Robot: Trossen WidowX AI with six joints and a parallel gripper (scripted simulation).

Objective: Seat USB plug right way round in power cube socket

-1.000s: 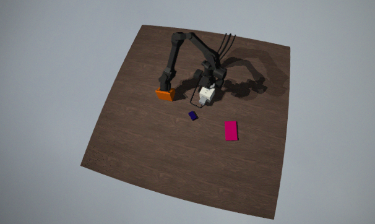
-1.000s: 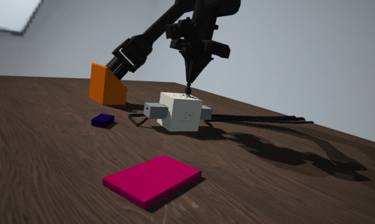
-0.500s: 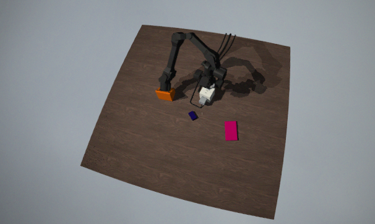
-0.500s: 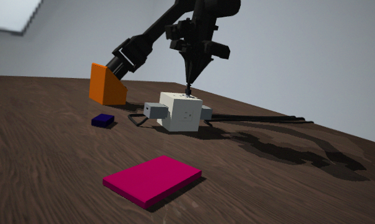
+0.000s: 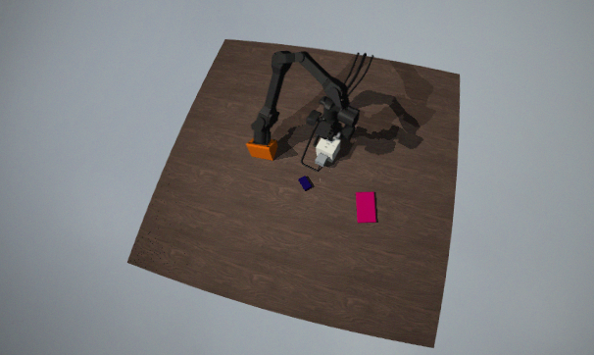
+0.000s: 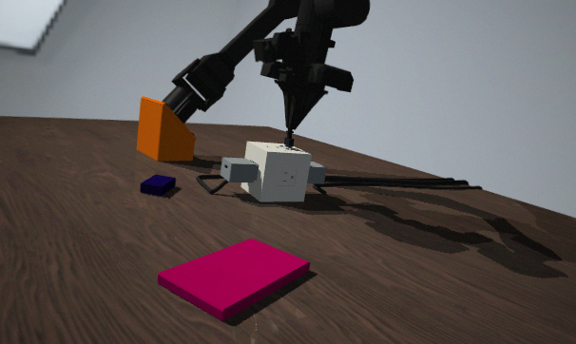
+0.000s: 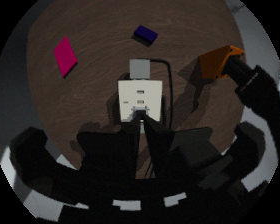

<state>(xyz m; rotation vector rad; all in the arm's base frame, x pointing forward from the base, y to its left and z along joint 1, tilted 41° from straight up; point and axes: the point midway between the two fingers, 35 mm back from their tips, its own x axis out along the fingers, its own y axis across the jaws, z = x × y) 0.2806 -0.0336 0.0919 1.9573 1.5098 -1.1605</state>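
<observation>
Now: gripper tip 20 mm above the black usb plug. Also, from my gripper tip: dark blue block 90 mm behind, 170 mm to the right, 100 mm below; then flat magenta slab 170 mm ahead, 250 mm to the right, 100 mm below.
</observation>
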